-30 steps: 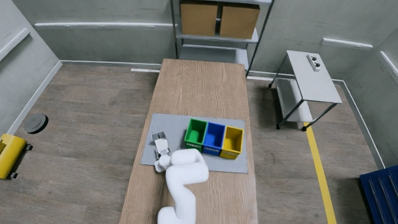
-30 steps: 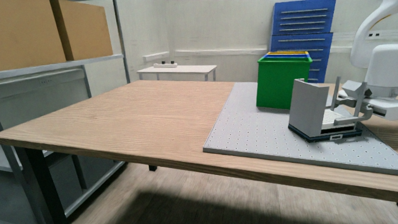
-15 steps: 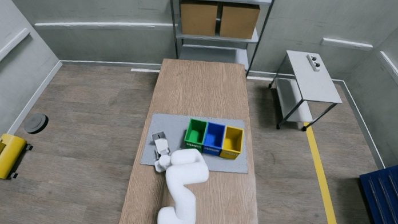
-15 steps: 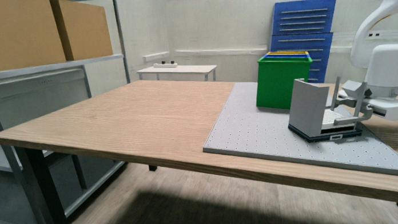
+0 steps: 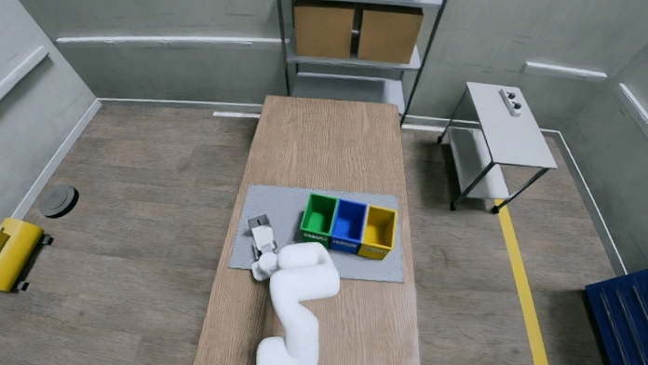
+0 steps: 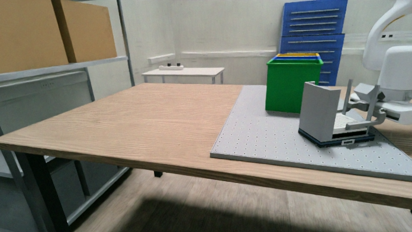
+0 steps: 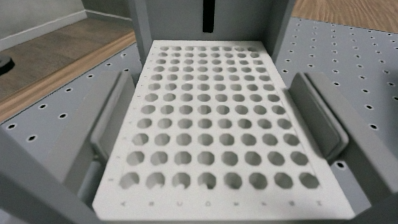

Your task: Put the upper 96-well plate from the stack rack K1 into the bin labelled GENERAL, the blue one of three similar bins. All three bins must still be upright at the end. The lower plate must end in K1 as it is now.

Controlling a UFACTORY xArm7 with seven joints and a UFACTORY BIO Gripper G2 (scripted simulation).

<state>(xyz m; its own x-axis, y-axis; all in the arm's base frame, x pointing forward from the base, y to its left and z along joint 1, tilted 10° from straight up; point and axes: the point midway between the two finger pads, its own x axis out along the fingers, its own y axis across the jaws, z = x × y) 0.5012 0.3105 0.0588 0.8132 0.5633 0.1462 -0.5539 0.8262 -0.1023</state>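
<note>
Right now my hand is 2 cm short of the dark plate, 1 cm to the right of it and 2 cm above it. Round my hand: green bin (14 cm ahead, 22 cm to the right, 4 cm above); white 96-well plate (2 cm ahead, 1 cm to the left, 1 cm below); blue general bin (14 cm ahead, 35 cm to the right, 4 cm above).
</note>
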